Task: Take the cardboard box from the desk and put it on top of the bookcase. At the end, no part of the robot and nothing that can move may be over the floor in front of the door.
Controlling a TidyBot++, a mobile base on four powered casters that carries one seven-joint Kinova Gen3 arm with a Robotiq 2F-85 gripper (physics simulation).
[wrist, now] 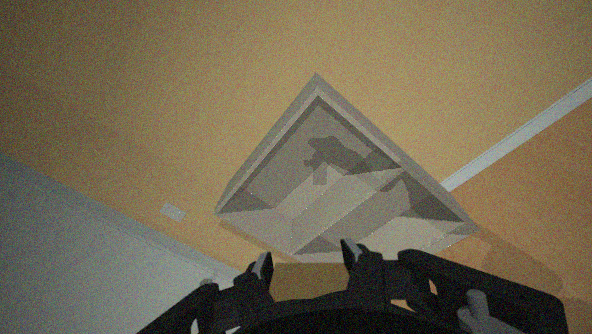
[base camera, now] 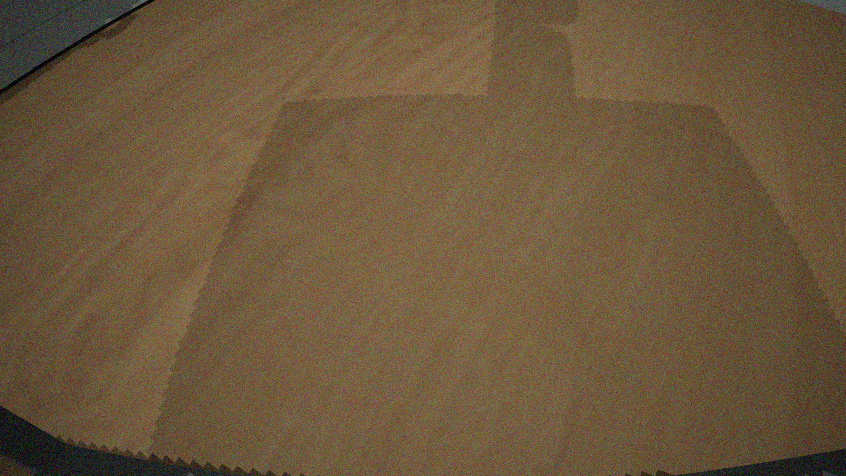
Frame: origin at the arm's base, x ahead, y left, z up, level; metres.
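Seen in the pictures: gripper, fingertip midpoint: (wrist: 307,259).
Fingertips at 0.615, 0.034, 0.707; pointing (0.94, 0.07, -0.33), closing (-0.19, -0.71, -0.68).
Note:
A point is followed by its place in that frame, as x, y, z.
In the wrist view my gripper (wrist: 307,259) @(0.615, 0.034, 0.707) is shut on the brown cardboard box (wrist: 305,282) @(0.591, 0.038, 0.715), whose flat face shows between the two black fingers. Past the fingers stands the grey bookcase (wrist: 258,224) @(1.663, 0.394, 0.412) against the orange wall, seen tilted, with open shelves and a divider inside. The box is close in front of the bookcase. The bookcase's top cannot be told apart from its other sides at this angle. The base camera shows only wooden floor (base camera: 421,52) @(0.788, 0.046, -0.396) with my own dark shadow on it; neither the box nor the bookcase is in it.
A grey door (wrist: 124,271) @(1.354, 0.705, 0.840) lies at the lower left of the wrist view, next to the bookcase, with a small grey wall plate (wrist: 172,212) @(1.667, 0.565, 0.826) beside it. A white baseboard (wrist: 486,159) @(1.392, -0.628, -0.346) runs along the wall on the right. A grey surface (base camera: 41,26) @(0.969, 0.896, -0.314) shows at the base view's top left corner.

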